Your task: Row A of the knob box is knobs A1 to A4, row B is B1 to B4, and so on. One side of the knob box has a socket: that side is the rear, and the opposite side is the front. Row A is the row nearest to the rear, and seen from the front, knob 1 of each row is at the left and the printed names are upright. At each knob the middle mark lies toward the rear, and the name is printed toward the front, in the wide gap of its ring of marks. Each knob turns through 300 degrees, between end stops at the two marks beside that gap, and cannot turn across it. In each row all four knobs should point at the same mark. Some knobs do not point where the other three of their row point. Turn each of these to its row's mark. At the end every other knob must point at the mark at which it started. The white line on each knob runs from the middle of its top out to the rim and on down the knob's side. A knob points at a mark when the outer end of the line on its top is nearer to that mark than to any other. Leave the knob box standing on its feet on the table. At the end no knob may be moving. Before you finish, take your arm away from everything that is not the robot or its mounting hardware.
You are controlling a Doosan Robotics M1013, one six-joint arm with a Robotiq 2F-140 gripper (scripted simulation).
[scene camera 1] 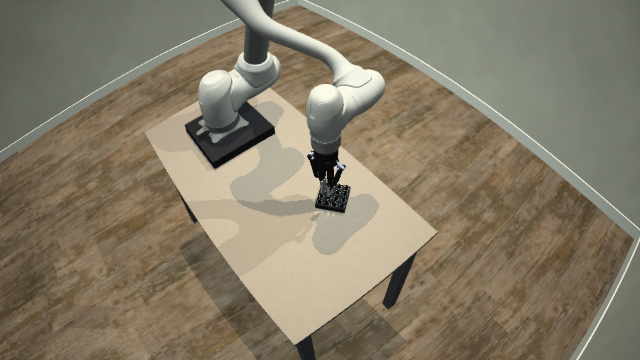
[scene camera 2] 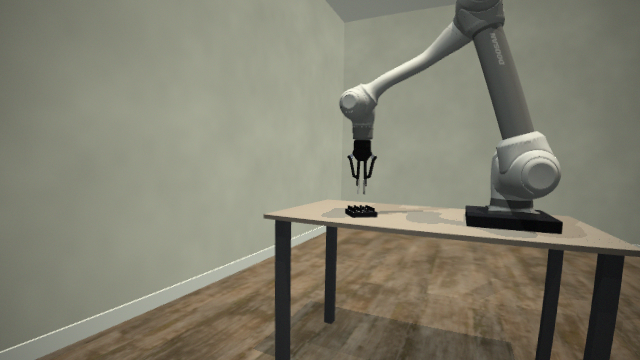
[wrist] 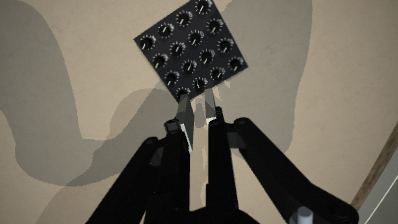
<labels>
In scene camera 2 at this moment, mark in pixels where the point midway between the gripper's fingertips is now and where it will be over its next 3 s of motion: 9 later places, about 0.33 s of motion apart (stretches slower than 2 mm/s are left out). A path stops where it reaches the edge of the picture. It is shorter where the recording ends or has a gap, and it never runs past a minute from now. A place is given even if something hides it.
My gripper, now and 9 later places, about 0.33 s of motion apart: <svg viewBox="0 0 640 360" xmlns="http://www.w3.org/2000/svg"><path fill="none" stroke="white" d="M361 194L361 194L360 197L360 199L360 202L360 203L360 204L360 205L360 206L360 206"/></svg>
</labels>
